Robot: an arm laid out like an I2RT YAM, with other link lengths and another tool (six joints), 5 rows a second.
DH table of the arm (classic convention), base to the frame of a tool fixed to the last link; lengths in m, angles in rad. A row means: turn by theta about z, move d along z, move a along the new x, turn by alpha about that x. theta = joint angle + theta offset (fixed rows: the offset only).
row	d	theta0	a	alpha
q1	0.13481	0	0.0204	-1.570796
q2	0	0	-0.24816	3.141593
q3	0	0.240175	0.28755	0
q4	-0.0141	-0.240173	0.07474	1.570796
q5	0.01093	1.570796	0	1.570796
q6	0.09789	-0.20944	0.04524	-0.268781
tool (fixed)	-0.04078	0	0	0
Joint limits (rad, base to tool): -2.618..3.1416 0..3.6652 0..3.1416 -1.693..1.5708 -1.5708..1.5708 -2.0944..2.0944
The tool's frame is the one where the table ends.
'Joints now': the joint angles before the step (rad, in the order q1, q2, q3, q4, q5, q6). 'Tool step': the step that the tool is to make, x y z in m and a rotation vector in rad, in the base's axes. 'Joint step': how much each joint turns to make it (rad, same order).
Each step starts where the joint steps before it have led.
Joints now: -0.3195, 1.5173, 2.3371, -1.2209, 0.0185, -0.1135
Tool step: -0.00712, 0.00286, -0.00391, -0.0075, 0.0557, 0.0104
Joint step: -0.0007, -0.0122, -0.0004, -0.0618, 0.0000, -0.0270
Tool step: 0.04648, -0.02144, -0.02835, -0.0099, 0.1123, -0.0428
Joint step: -0.0111, 0.1171, -0.0001, 0.0150, 0.0496, -0.0245
